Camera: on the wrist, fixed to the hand. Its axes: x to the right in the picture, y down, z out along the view.
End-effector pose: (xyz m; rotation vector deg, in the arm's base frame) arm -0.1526 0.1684 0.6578 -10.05 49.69 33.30
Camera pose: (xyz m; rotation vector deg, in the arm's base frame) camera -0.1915 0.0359 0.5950 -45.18 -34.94 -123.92
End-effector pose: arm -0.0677 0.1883 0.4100 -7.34 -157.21 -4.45
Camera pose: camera -0.0091 0.0841 0.5034 -152.18 15.72 21.35
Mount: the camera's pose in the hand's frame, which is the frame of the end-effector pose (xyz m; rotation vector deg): -0.0261 -0.0943 -0.1159 8.67 -36.21 -174.49
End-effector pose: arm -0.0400 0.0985 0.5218 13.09 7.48 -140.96
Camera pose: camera -0.0635 0.2054 0.4168 26.28 3.09 41.78
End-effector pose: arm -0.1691 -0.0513 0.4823 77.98 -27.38 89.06
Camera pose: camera -0.1529 0.0727 0.3964 47.64 64.26 -77.23
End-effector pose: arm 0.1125 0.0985 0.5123 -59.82 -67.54 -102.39
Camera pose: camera 0.0125 0.0215 0.4281 -40.13 64.31 33.47
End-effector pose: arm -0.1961 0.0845 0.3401 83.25 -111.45 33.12
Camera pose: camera -0.0748 0.1527 0.4005 138.55 83.44 -67.21
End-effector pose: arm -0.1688 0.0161 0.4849 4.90 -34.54 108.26
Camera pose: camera -0.0489 0.0712 0.4100 55.12 -5.09 -65.31
